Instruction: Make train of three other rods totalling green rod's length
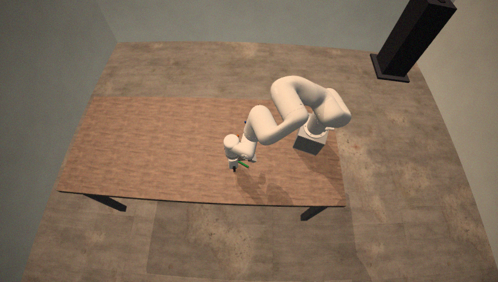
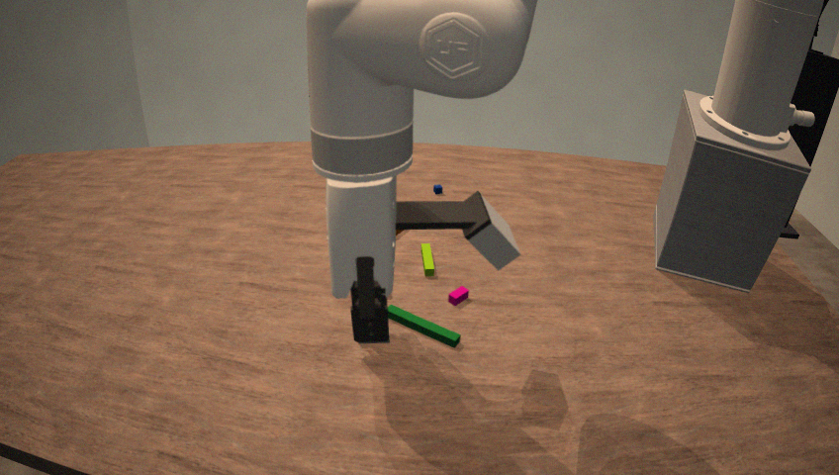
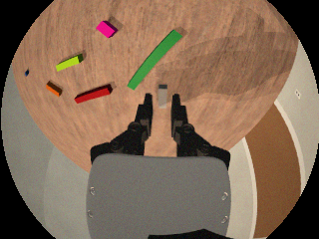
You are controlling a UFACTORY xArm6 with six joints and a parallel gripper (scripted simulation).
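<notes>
The grey rod lies 30 mm below my hand. Also, from my hand: magenta rod 80 mm behind, 70 mm to the right, 30 mm below; red rod 100 mm to the right, 30 mm below, 10 mm ahead; green rod 50 mm behind, 30 mm below, 20 mm to the right.
</notes>
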